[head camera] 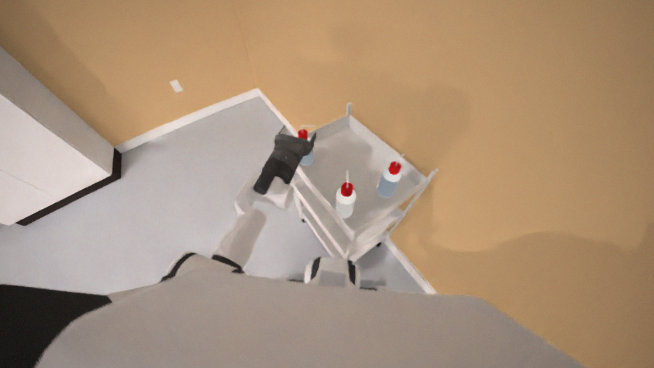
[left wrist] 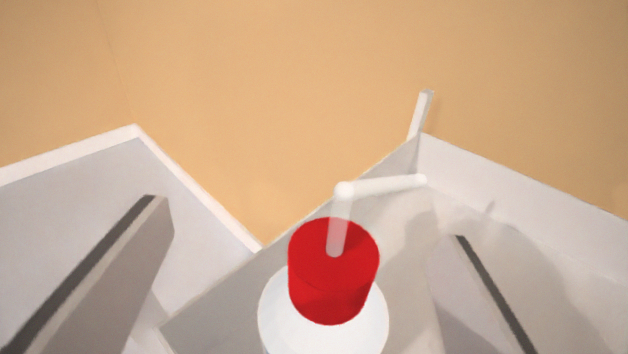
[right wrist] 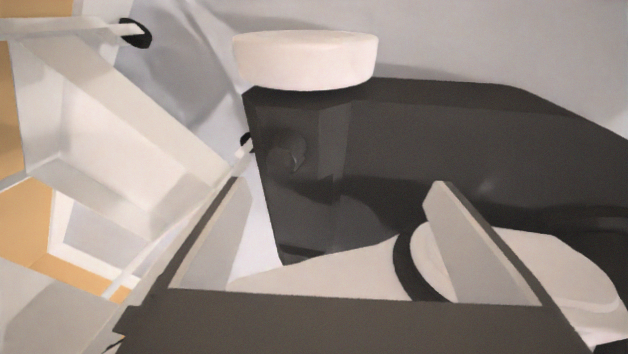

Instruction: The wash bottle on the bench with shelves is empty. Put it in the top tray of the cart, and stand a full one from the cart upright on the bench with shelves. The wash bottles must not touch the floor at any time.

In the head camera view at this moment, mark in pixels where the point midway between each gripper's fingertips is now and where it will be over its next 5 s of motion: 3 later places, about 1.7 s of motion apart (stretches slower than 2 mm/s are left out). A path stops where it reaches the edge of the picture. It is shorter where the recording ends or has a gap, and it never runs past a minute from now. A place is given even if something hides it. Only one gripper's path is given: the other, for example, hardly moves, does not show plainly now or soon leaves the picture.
My left gripper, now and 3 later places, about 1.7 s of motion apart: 300,130; 296,141; 298,140; 298,118
